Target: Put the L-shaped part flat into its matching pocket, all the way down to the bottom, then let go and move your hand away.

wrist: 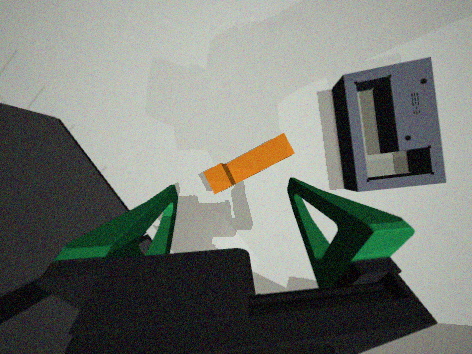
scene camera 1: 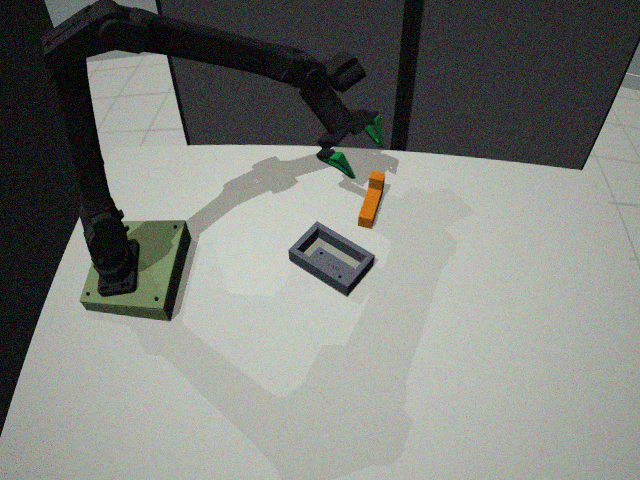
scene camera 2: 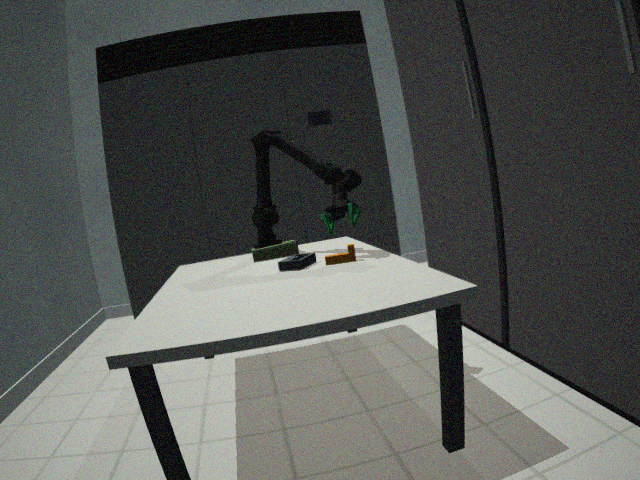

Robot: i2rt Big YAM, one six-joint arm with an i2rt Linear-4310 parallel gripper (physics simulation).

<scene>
My gripper is open and holds nothing. Also in view: an orange L-shaped part. I also see a grey pocket block.
My gripper is seen too in the wrist view and in scene camera 2.
</scene>
